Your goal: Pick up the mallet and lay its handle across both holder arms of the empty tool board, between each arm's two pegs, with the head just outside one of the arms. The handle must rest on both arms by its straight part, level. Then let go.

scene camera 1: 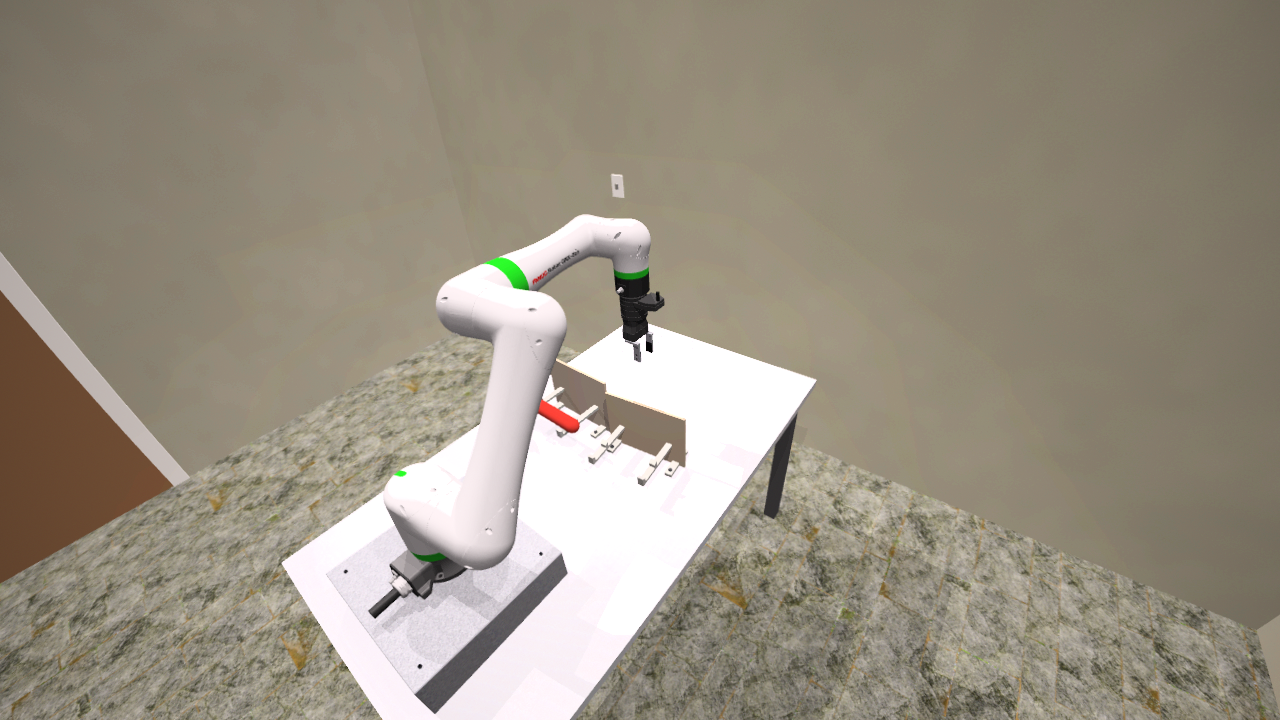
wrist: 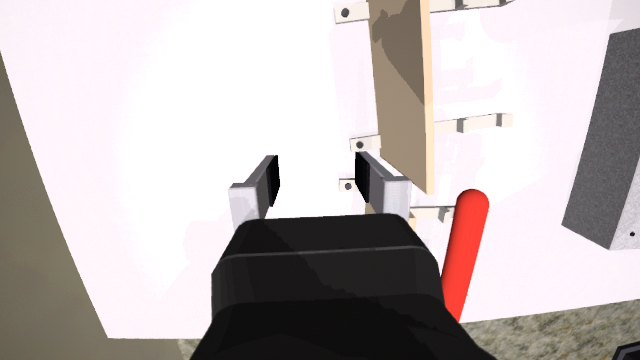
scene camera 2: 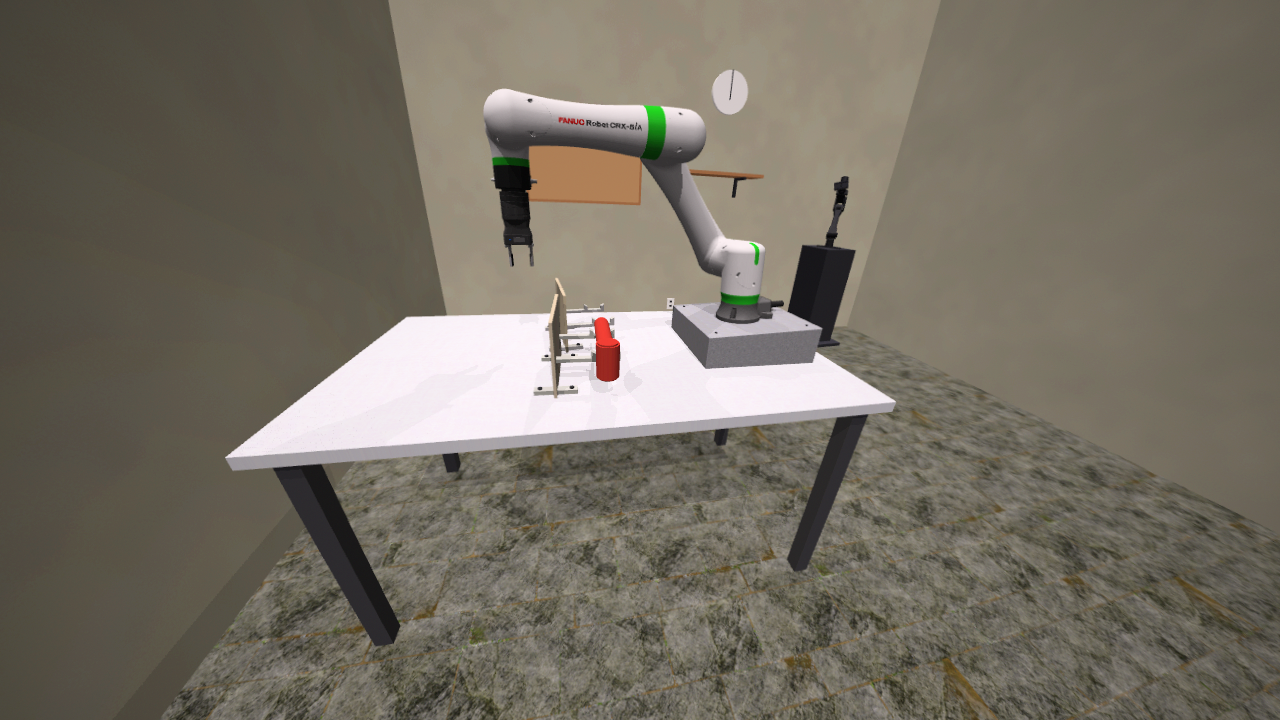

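Pixels of known places: gripper, between the fingertips: point(scene camera 1: 643, 356) point(wrist: 317, 169) point(scene camera 2: 522, 265); arm's base, origin of its link: point(scene camera 2: 737, 317).
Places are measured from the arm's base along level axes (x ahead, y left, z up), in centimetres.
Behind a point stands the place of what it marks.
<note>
The red mallet point(scene camera 1: 559, 417) @(z 2.4, x 47.1, y 5.3 cm) point(scene camera 2: 607, 360) @(z 1.6, x 51.3, y 29.1 cm) point(wrist: 466, 250) @(z 2.5, x 49.2, y 7.6 cm) lies with its handle across the arms of the occupied tool board point(scene camera 2: 556, 344) @(z 0.5, x 61.9, y 14.6 cm). Its head is at the end towards scene camera 2. The robot arm hides the head in scene camera 1, and the gripper body hides it in the wrist view. The empty tool board point(scene camera 1: 644, 425) @(z 0.9, x 57.9, y -17.6 cm) point(wrist: 400, 85) @(z 1.9, x 58.6, y -16.0 cm) stands upright beside it, and its two pegged holder arms point towards the robot base. My gripper point(scene camera 1: 643, 351) @(z 16.1, x 69.4, y -11.1 cm) point(scene camera 2: 522, 262) @(z 16.1, x 69.4, y -11.1 cm) point(wrist: 317, 169) @(z 16.1, x 69.4, y -11.1 cm) is open and empty, pointing down. It hangs above the table behind the boards, on the side away from the mallet.
The white table point(scene camera 1: 733, 394) @(z -10.6, x 96.2, y -29.4 cm) point(scene camera 2: 402, 376) @(z -10.5, x 103.1, y 2.9 cm) point(wrist: 175, 150) @(z -10.5, x 93.7, y -10.3 cm) carries both boards. The grey robot base block point(scene camera 1: 447, 591) @(z 0.0, x -5.8, y -8.0 cm) point(scene camera 2: 747, 344) @(z -3.0, x 5.9, y 16.5 cm) point(wrist: 590, 125) @(z -10.2, x 16.6, y -6.0 cm) stands on the pegged side of the boards. A black pedestal point(scene camera 2: 820, 286) stands beyond the table.
</note>
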